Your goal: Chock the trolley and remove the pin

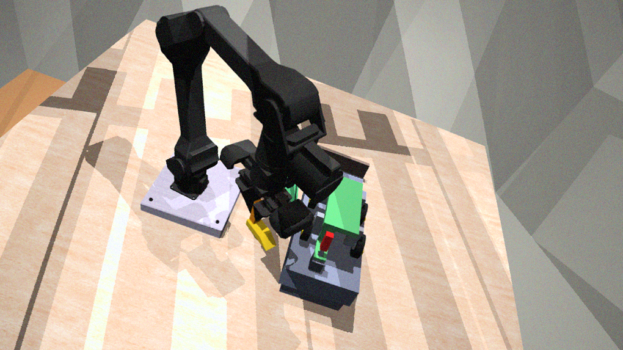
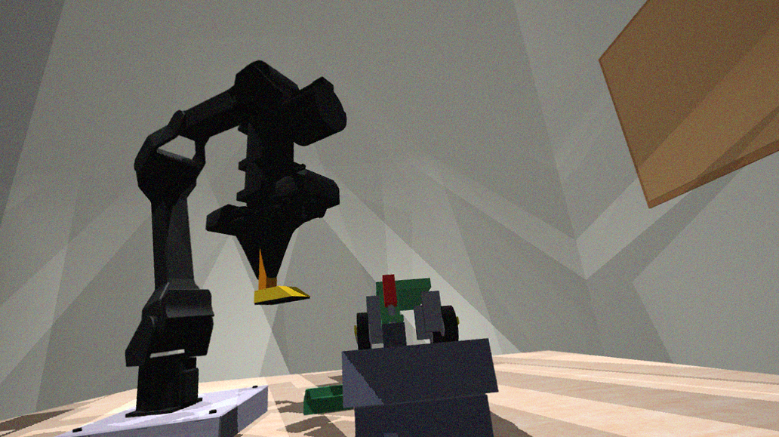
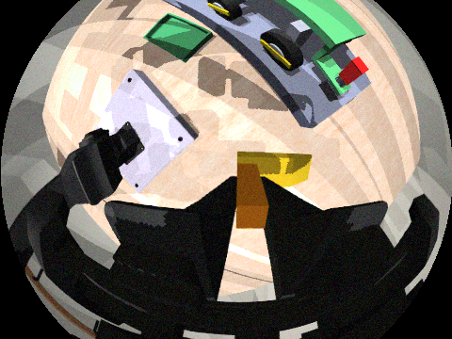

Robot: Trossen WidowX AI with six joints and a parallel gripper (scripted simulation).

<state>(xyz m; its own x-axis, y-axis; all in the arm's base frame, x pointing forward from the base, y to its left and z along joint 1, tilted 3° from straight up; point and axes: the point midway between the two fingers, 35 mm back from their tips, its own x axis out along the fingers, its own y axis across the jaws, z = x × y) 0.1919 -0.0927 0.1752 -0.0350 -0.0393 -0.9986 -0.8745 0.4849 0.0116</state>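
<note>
My gripper tip is now 20 mm short of the yellow chock, 10 mm to the left of it and 10 mm above it. Also, from my gripper tip: grey ramp 140 mm ahead, 150 mm to the left, 130 mm below; then red-headed stop pin 140 mm ahead, 30 mm to the left, 40 mm below; then trolley 140 mm ahead, 140 mm to the left, 60 mm below.
</note>
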